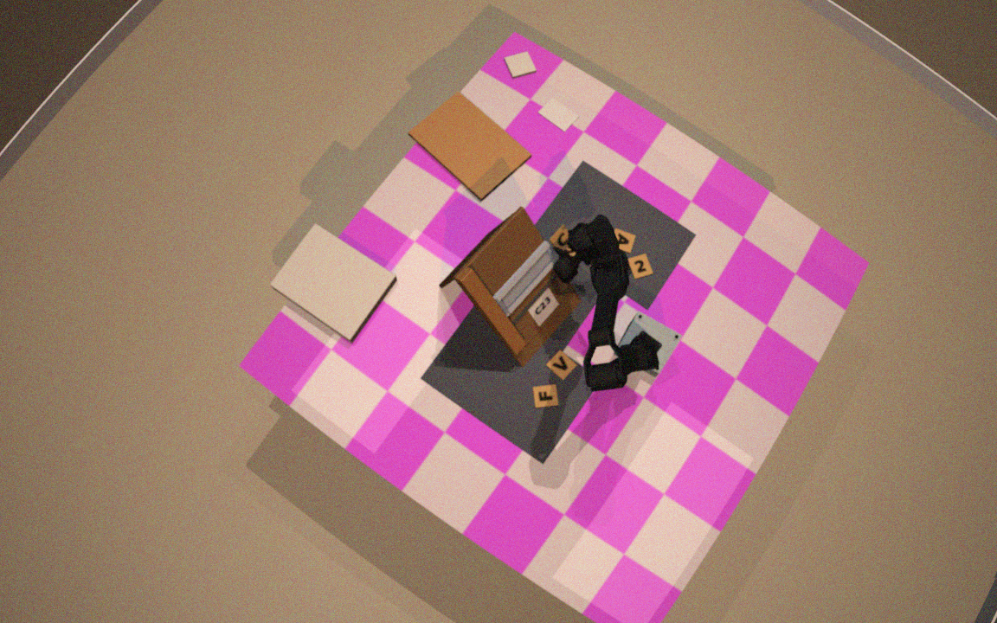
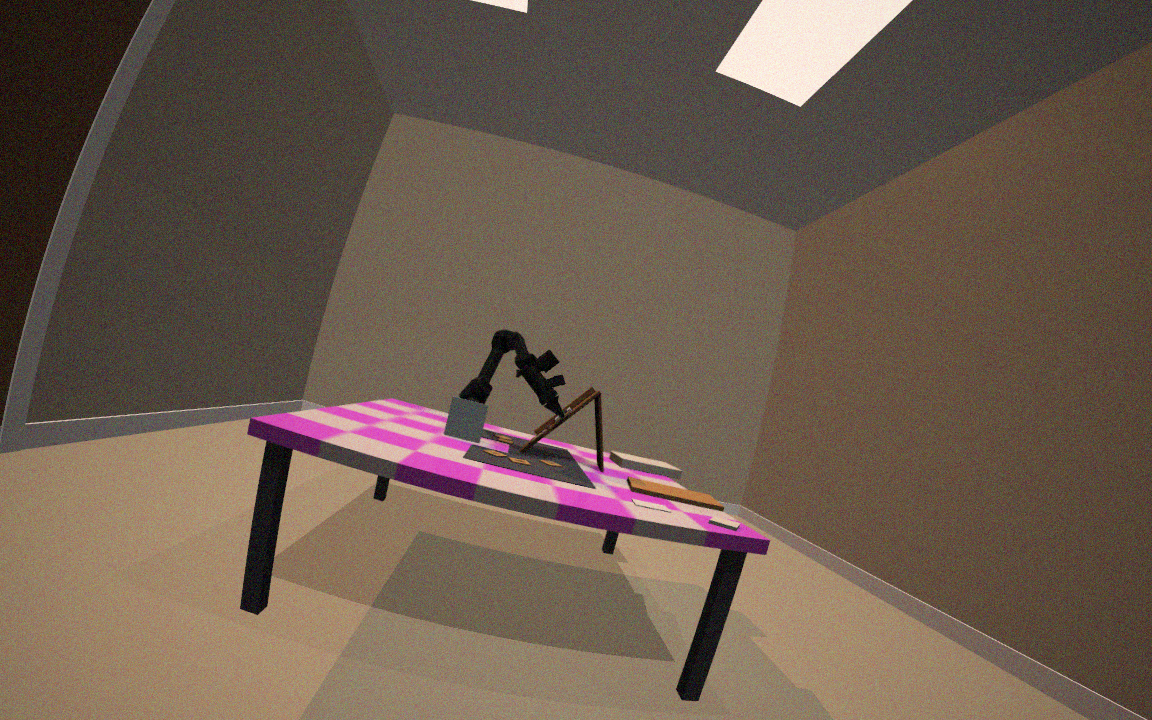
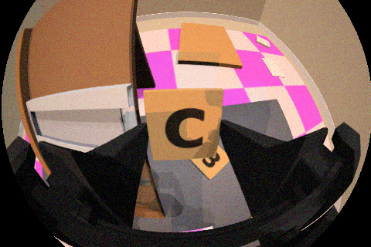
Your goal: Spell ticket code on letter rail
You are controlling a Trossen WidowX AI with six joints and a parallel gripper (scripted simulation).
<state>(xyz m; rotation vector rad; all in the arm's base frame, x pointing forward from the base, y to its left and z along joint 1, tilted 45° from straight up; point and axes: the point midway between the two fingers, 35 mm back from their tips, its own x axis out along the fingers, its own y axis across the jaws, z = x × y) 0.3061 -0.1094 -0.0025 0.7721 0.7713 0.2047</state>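
Right now the white ticket is 14 cm to the left of my gripper tip, 9 cm below it and 5 cm behind it. The rest, counted from my gripper tip: c tile right at my gripper tip; then 2 tile 20 cm behind, 16 cm below, 12 cm to the right; then 3 tile 16 cm below, 6 cm to the right, 1 cm behind.
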